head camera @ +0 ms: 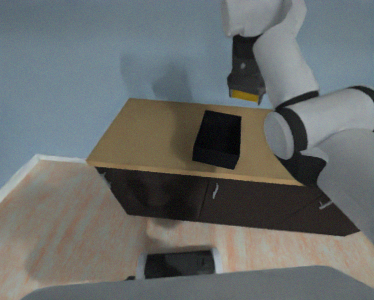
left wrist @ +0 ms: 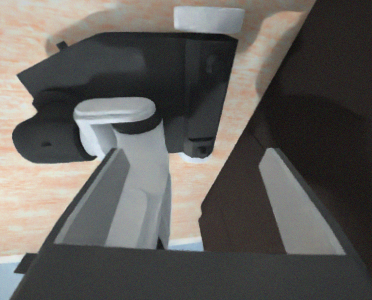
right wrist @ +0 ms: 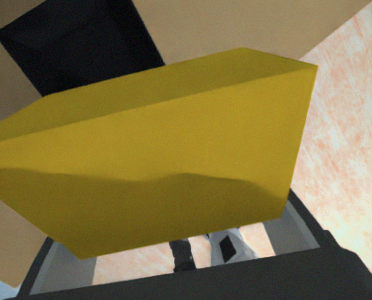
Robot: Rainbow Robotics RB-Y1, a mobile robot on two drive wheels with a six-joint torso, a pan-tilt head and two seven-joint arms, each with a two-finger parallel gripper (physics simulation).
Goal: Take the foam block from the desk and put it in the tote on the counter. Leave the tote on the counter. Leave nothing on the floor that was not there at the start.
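Frame: origin at the robot's base, x back, y right, z up, level; metres.
Where they show: left gripper, fingertip midpoint: (left wrist: 192, 156); right gripper, fingertip midpoint: (head camera: 244, 99) (right wrist: 172, 169); robot's base, link origin: (head camera: 179, 267).
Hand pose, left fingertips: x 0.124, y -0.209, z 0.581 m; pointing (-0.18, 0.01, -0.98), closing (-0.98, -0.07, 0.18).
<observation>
Each offset is from my left fingertips to the top centre of the thing. Level surfaces: height alone.
The yellow foam block {dz +0.708, dx -0.490, dy +0.451 m} (head camera: 245, 95) (right wrist: 160, 150) is held between the fingers of my right gripper (head camera: 246, 97), which is shut on it. In the head view they appear up and to the right of the tote, raised above the counter. The black open tote {dz +0.429, dx -0.570, dy +0.419 m} (head camera: 218, 140) (right wrist: 85, 45) stands upright on the wooden counter {dz +0.329 m} (head camera: 145, 135) (right wrist: 210, 25). Dark shadow hides the tote's inside. My left gripper (left wrist: 192, 156) is open, with its fingers wide apart and no object between them; it does not show in the head view.
The counter's dark cabinet front (head camera: 250, 205) (left wrist: 320, 130) has metal handles and stands close beside my left gripper. My wheeled base (head camera: 177, 264) (left wrist: 145, 65) is on the floor {dz -0.581 m} (head camera: 75, 215) in front of it. A blue wall (head camera: 75, 60) rises behind. My right arm (head camera: 330, 120) covers the counter's right end.
</observation>
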